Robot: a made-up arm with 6 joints.
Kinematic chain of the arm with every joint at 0, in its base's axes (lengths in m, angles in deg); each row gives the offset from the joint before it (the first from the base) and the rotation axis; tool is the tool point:
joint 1: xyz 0 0 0.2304 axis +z
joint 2: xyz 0 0 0 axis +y
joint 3: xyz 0 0 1.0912 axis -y
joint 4: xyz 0 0 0 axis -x
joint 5: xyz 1.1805 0 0 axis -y
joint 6: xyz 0 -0.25 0 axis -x
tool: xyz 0 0 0
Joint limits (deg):
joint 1: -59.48..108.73
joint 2: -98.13..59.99
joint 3: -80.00..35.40
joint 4: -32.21..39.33
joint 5: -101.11..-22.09
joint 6: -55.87..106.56
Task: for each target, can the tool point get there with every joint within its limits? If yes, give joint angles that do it. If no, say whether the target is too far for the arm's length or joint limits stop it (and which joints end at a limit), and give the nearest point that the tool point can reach.
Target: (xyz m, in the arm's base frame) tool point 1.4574 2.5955 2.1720
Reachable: no: too far | nearest point 0.8623 1.5356 1.3791 | short by 1.451 m
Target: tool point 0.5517 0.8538 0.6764
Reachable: yes | joints 70.03 -0.17 -38.23 24.79 -69.73 -26.50
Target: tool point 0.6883 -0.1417 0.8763
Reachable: yes | joints 5.88 -25.41 -48.47 32.22 -31.61 -41.01
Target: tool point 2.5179 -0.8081 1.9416
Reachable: no: too far | nearest point 1.6808 -0.5394 1.3727 | short by 1.047 m
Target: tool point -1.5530 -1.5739 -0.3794
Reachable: no: joint limits stop it (at a limit: joint 2, joint 3, joint 4) | nearest point -1.4170 -1.4361 0.8228 | short by 1.218 m
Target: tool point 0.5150 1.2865 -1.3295
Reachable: no: joint limits stop it (at a limit: joint 2, joint 4) | nearest point 0.4441 1.1094 -0.3916 | short by 0.957 m
